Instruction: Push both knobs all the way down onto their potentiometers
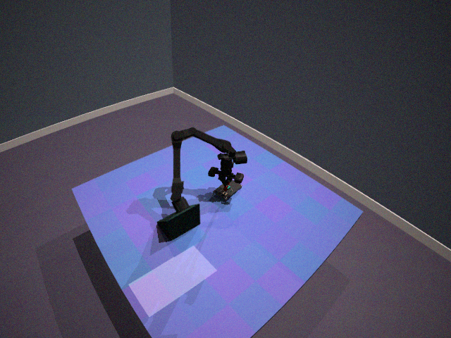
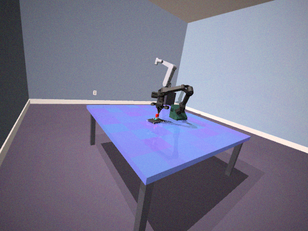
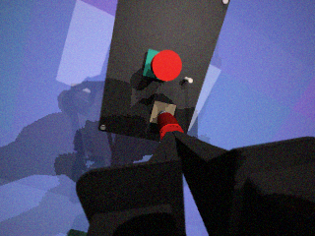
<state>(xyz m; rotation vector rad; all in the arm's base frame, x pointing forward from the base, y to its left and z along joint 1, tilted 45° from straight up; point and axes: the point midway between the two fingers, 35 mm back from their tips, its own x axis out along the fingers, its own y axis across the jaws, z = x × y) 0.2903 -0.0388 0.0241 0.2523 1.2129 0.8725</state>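
Now: the red knob 5 cm ahead of my gripper tip, 2 cm to the left of it and 1 cm below it.
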